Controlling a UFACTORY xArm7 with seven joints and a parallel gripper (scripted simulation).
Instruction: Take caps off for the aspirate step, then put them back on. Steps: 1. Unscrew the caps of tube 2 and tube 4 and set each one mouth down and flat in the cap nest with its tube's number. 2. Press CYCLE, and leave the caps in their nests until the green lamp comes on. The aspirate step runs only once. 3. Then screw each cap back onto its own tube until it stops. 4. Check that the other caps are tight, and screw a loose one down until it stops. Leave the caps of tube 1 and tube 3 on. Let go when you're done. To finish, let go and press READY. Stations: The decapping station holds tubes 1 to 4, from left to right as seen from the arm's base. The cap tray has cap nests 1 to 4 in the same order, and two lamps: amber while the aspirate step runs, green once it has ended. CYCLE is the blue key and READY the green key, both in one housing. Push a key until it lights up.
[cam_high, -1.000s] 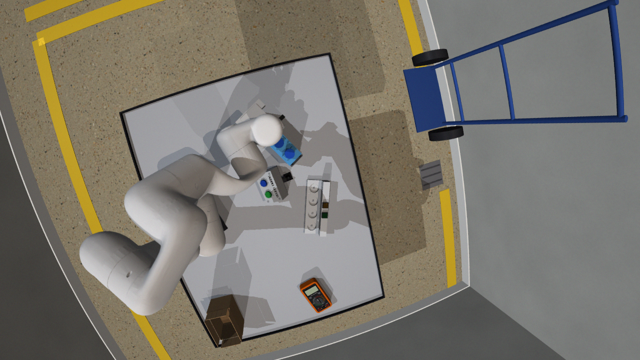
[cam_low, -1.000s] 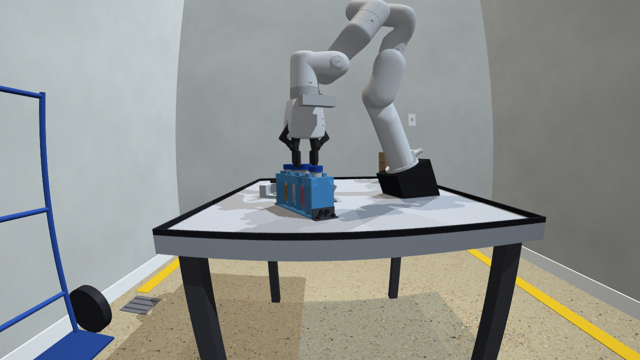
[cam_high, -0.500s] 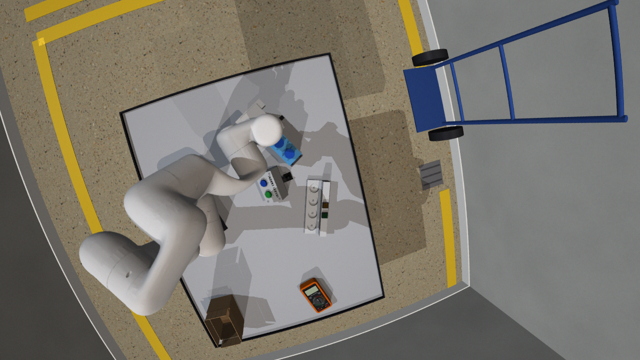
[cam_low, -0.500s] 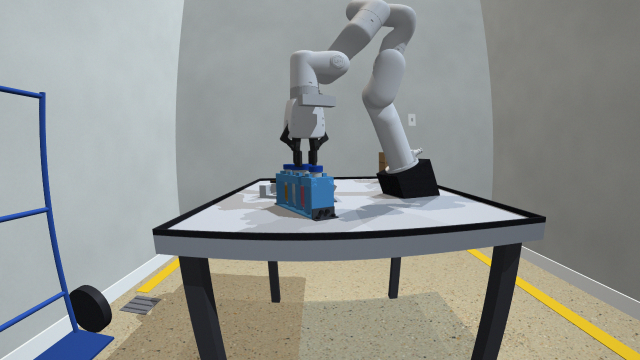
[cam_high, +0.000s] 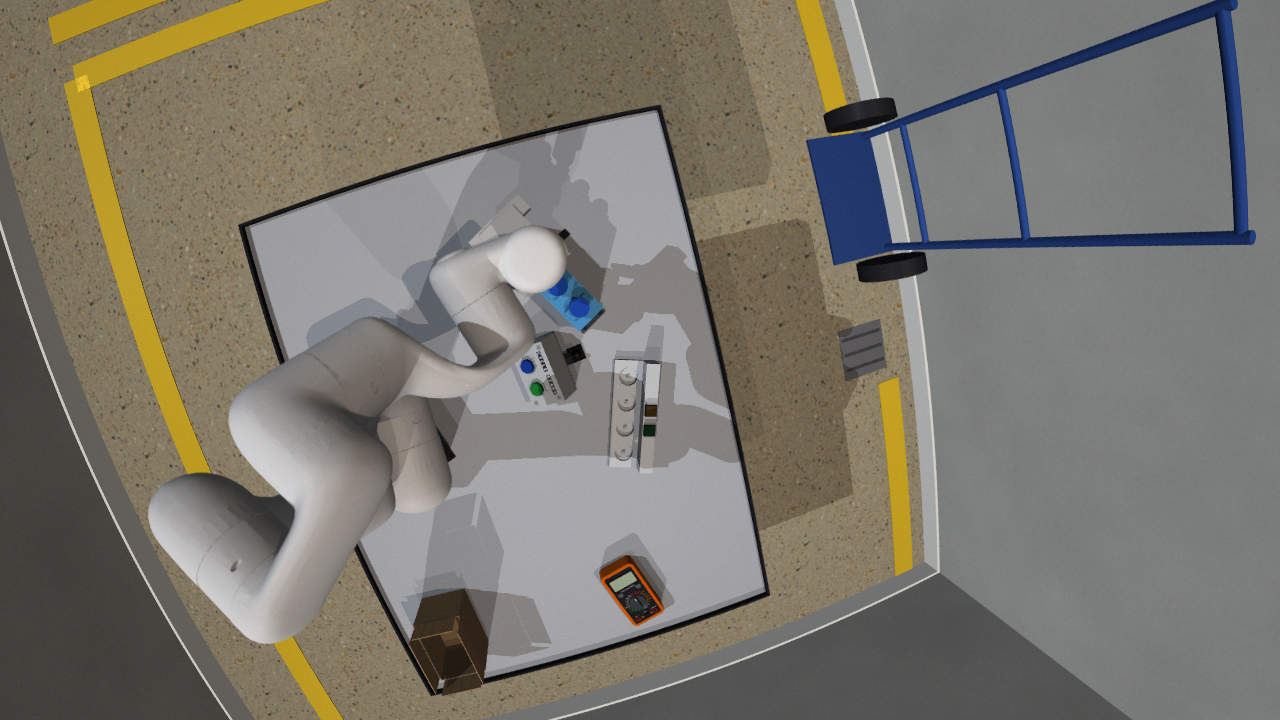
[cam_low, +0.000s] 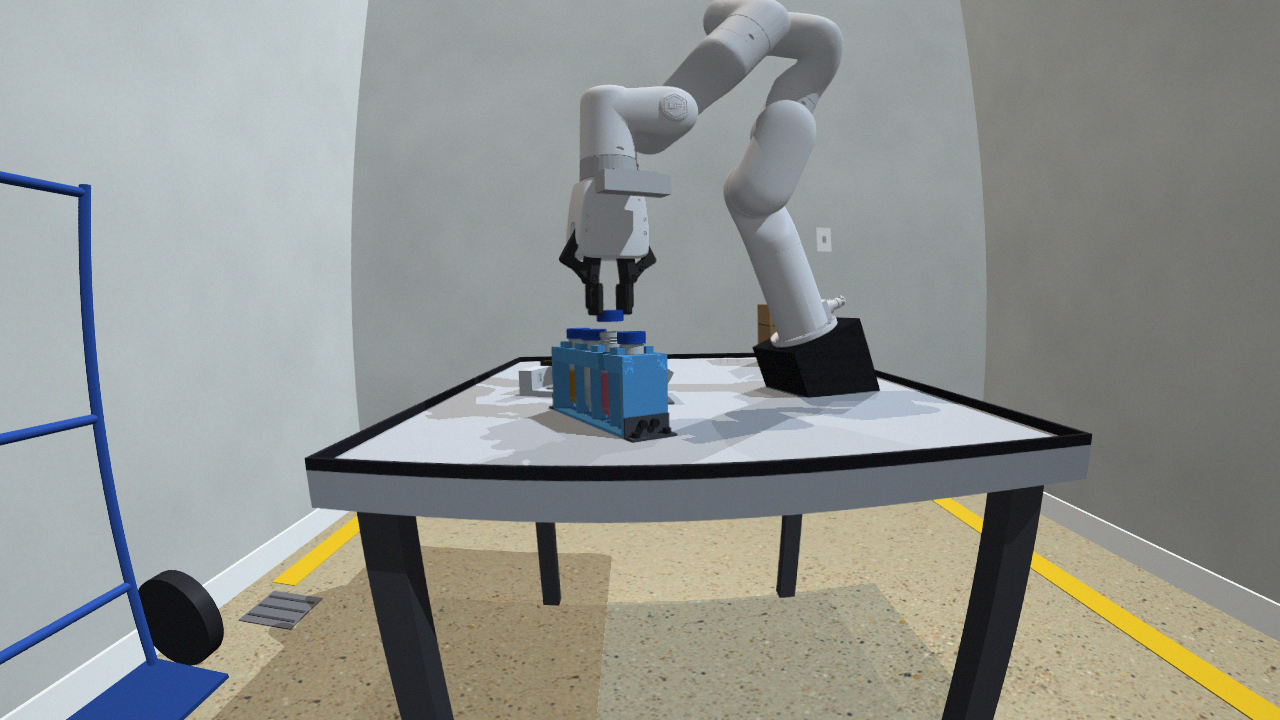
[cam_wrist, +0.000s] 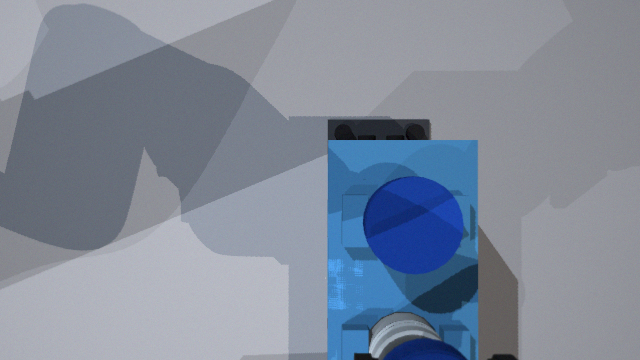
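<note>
Right now the threaded tube neck is 3 cm ahead of my hand, 10 cm to the right of it and 5 cm below it. Also, from my hand: key housing 8 cm behind, 18 cm to the right, 11 cm below; blue cycle key 10 cm behind, 16 cm to the right, 9 cm below; green ready key 10 cm behind, 20 cm to the right, 9 cm below.
</note>
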